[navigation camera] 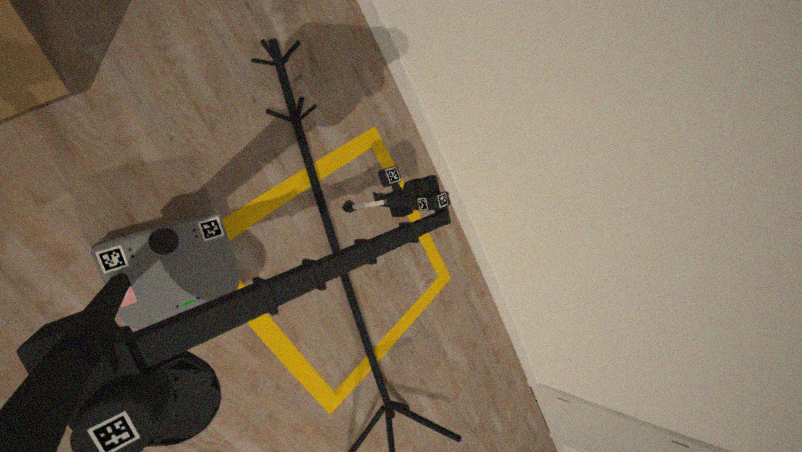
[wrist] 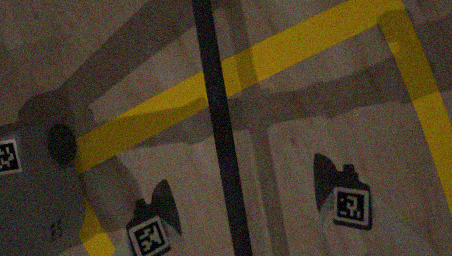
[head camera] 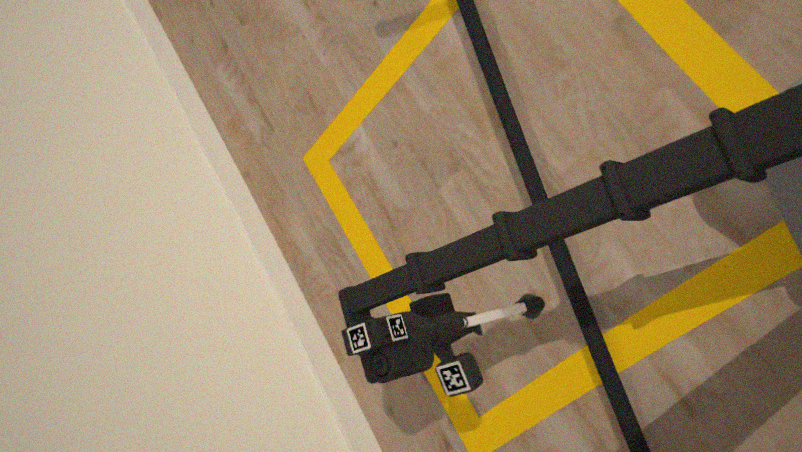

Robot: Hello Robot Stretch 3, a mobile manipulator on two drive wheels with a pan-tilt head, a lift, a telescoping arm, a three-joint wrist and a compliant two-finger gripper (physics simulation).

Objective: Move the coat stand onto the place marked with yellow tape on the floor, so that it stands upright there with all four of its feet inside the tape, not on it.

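Seen in the pictures: gripper, fingertip midpoint: [navigation camera: 359,202] [wrist: 243,187] [head camera: 508,313]; robot's base, origin of the base link: [navigation camera: 163,240].
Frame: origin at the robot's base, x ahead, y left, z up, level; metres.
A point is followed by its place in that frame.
Observation:
The black coat stand [head camera: 508,112] {y -0.514, x -0.425, z 0.162 m} [navigation camera: 313,174] {y -0.522, x 0.083, z 0.133 m} [wrist: 217,110] {y -0.523, x 0.013, z 0.137 m} lies tipped over on the floor. Its pole crosses the yellow tape [head camera: 349,216] {y -1.122, x -0.442, z 0.001 m} [navigation camera: 390,336] {y -0.734, x -0.770, z 0.001 m} [wrist: 300,42] {y -0.718, x 0.128, z 0.001 m} on two sides. In the navigation view its hooks are at the upper left and its spread feet at the bottom, both outside the tape; the feet are partly cut off by the frame's lower edge. My gripper [head camera: 532,306] [navigation camera: 348,206] {y -0.546, x -0.044, z 0.362 m} [wrist: 243,187] {y -0.546, x -0.044, z 0.362 m} is open, above the marked place on the wall side of the pole, with its fingertips pointing toward the pole and apart from it. The arm passes over the pole.
A pale wall [head camera: 112,224] {y -1.468, x -0.551, z 0.465 m} [navigation camera: 617,224] {y -1.422, x -0.396, z 0.844 m} runs close behind the wrist, along one side of the tape. My base [navigation camera: 196,269] {y -0.054, x -0.104, z 0.160 m} [wrist: 40,200] {y -0.171, x -0.092, z 0.148 m} covers the tape's corner opposite the wall. A wood-coloured object [navigation camera: 22,72] {y 0.144, x 0.426, z 0.340 m} stands at the navigation view's upper left.

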